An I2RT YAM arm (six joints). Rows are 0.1 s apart.
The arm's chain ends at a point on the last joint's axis. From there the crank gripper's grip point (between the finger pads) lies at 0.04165 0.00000 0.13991 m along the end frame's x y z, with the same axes.
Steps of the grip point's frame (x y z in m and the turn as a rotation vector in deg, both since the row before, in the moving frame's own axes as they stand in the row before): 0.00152, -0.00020, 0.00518, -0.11, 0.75, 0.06; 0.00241, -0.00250, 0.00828, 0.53, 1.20, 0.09; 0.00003, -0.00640, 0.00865, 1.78, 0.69, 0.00; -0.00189, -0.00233, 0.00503, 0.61, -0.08, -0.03; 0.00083, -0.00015, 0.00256, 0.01, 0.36, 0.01; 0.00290, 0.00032, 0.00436, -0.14, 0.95, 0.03; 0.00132, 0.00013, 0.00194, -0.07, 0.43, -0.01; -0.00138, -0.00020, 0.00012, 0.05, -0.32, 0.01
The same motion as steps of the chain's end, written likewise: -0.00031, -0.00051, 0.00574, -0.11, 0.75, 0.06; -0.00051, -0.00128, 0.00919, 0.53, 1.20, 0.09; -0.00165, -0.00206, 0.00923, 1.78, 0.69, 0.00; -0.00169, -0.00082, 0.00498, 0.61, -0.08, -0.03; -0.00005, -0.00013, 0.00282, 0.01, 0.36, 0.01; 0.00059, -0.00004, 0.00507, -0.14, 0.95, 0.03; 0.00027, -0.00003, 0.00226, -0.07, 0.43, -0.01; -0.00060, -0.00009, -0.00011, 0.05, -0.32, 0.01
